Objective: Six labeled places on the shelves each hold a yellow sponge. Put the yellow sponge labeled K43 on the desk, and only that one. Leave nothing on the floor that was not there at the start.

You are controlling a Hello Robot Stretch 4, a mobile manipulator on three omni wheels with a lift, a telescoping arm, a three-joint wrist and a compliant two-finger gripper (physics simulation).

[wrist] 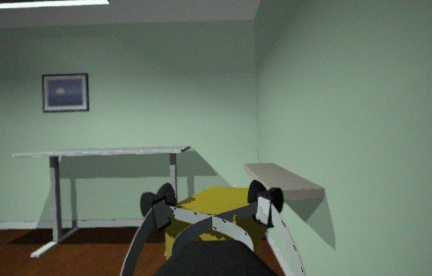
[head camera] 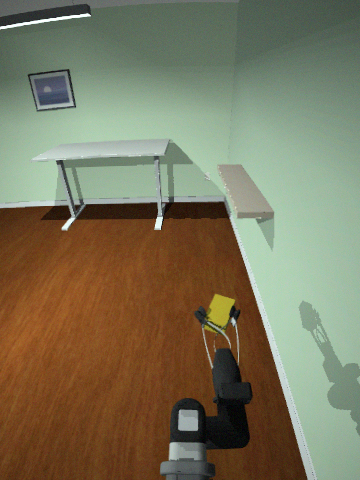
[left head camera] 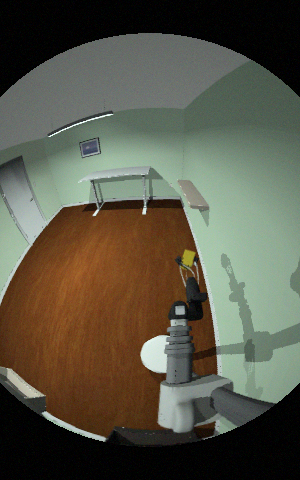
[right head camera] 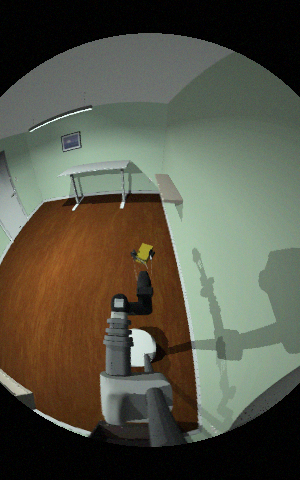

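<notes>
A yellow sponge [head camera: 220, 311] [left head camera: 188, 258] [right head camera: 145, 251] [wrist: 215, 200] is held up above floor level. My gripper [head camera: 218, 315] [left head camera: 187, 261] [right head camera: 143, 254] [wrist: 211, 196] is shut on it, one fingertip on each side. No label shows on or near the sponge. The desk [head camera: 115, 148] [left head camera: 117, 173] [right head camera: 97, 168] [wrist: 100, 151], white-grey with two legs, stands at the far wall, ahead and to the left, well beyond the gripper. Its top looks narrow from here in the wrist view.
A beige wall shelf [head camera: 246, 191] [left head camera: 193, 194] [right head camera: 169, 188] [wrist: 285, 179] juts from the right wall, ahead of the gripper and right of the desk. The right wall runs close beside the arm. A door [left head camera: 24, 197] [right head camera: 11, 200] is at the left. Dark furniture [left head camera: 150, 436] edges the bottom of the left head view.
</notes>
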